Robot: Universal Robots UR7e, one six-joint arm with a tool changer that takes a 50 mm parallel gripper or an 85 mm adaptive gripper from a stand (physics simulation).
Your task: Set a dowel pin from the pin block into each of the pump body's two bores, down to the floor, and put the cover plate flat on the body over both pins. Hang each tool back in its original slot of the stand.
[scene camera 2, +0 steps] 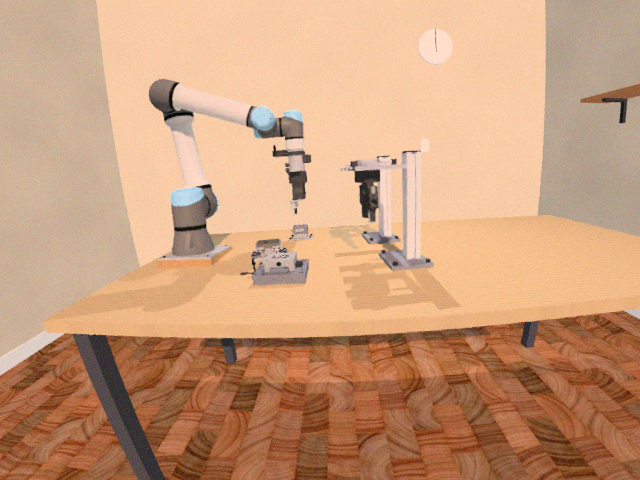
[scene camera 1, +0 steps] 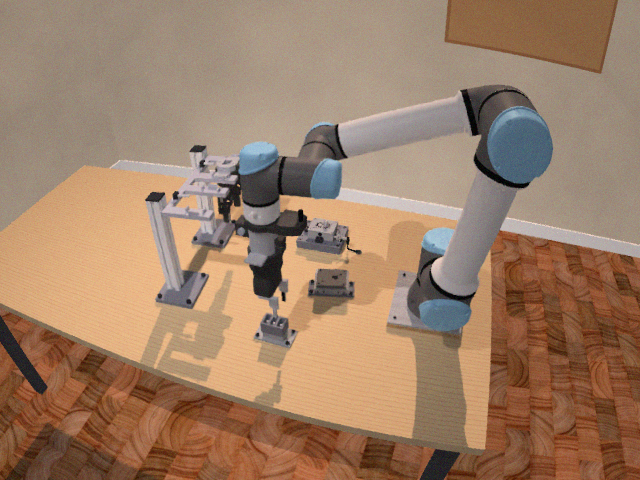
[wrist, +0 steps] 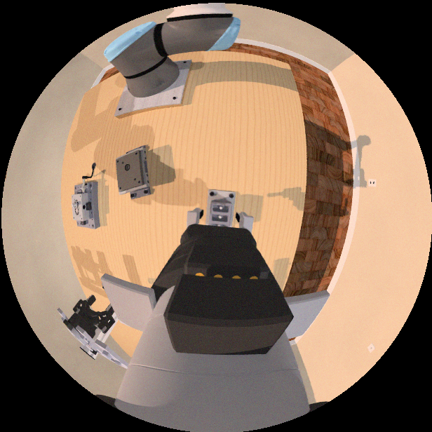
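Where they show: arm's base at its link origin: [scene camera 2: 193,251].
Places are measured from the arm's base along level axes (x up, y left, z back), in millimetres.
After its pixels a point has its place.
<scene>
My gripper [scene camera 1: 279,298] [scene camera 2: 295,208] [wrist: 220,218], the slim parallel one, is open and empty, with its fingertips just above the pin block [scene camera 1: 274,327] @[x 29, y 295, z -322 mm] [scene camera 2: 299,230] @[x 13, y 256, z -336 mm]. In the wrist view the pin block [wrist: 221,200] lies between the two fingers; bright pin tops show in two of its openings, and its near end is hidden by the gripper. The pump body [scene camera 1: 322,227] @[x 33, y -127, z -405 mm] [scene camera 2: 279,262] @[x 25, y -174, z -419 mm] [wrist: 79,206] is a light grey block on a darker fixture; its bores are too small to judge. The cover plate [scene camera 1: 331,278] @[x 20, y 60, z -283 mm] [scene camera 2: 268,242] @[x 20, y 43, z -291 mm] [wrist: 129,171] is dark grey and lies flat on its own holder.
The tool stand [scene camera 1: 165,242] @[x 159, y 283, z -663 mm] [scene camera 2: 412,206] @[x 137, y -12, z -765 mm] has two posts with slotted arms. The black adaptive gripper [scene camera 1: 226,198] [scene camera 2: 368,193] [wrist: 90,315] hangs in it. A black crank handle [scene camera 1: 355,251] @[x -23, y -131, z -292 mm] [wrist: 93,168] sticks out from the pump body's fixture, towards the arm's base plate [scene camera 1: 398,304] @[x -4, y 49, z -87 mm] [wrist: 180,90].
</scene>
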